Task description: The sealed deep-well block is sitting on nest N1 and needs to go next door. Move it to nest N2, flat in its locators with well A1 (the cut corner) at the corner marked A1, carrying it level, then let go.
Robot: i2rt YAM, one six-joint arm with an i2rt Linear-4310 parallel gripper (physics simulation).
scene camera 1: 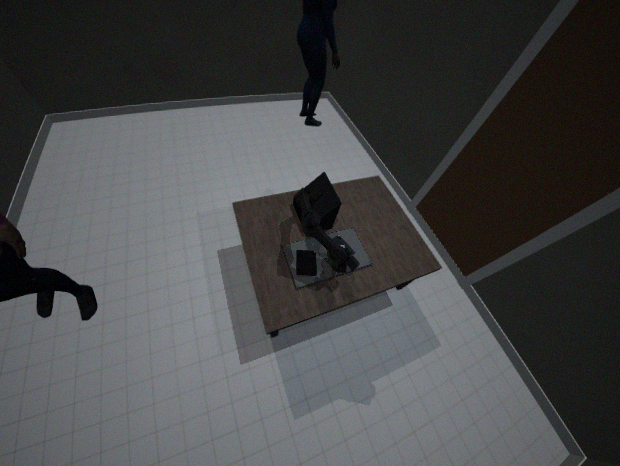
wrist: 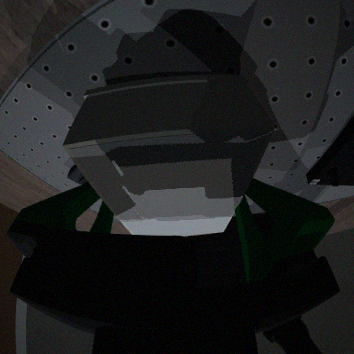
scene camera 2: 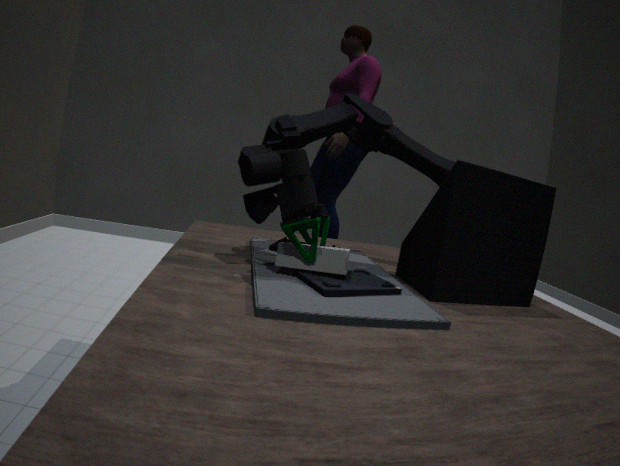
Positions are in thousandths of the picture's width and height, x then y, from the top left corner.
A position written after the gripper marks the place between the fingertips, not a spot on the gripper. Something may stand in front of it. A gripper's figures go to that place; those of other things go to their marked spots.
Labels:
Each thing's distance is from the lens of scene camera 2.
gripper (scene camera 2: 510, 557): 0.73 m
pale grey block (scene camera 2: 540, 559): 0.69 m

